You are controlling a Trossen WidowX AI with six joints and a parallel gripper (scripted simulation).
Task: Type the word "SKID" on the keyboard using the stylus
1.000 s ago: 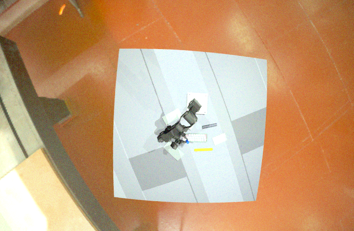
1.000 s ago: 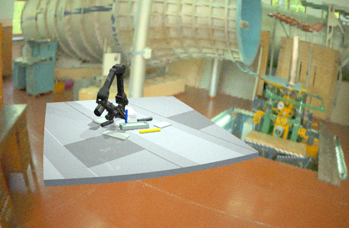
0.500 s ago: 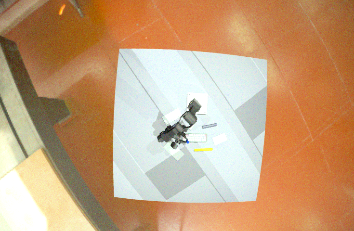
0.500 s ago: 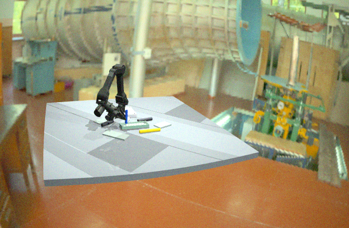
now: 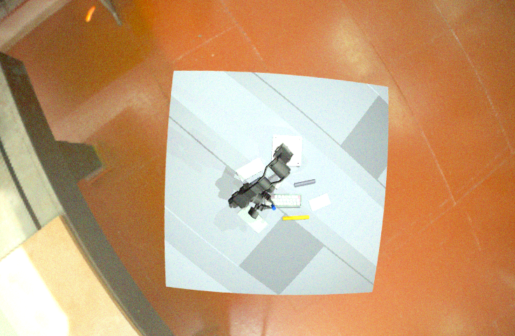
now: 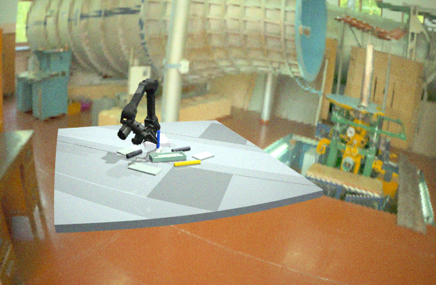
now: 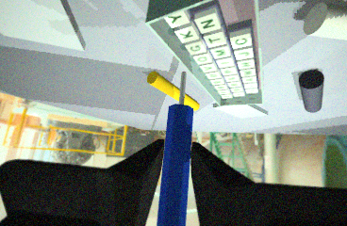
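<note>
My gripper tip is now 130 mm to the right of the yellow cylinder, 90 mm short of it and 90 mm above it. Round my gripper tip: blue stylus (10 mm below); then white stick (120 mm behind, 90 mm below, 50 mm to the left); then card (270 mm to the left, 100 mm below, 10 mm ahead).
</note>
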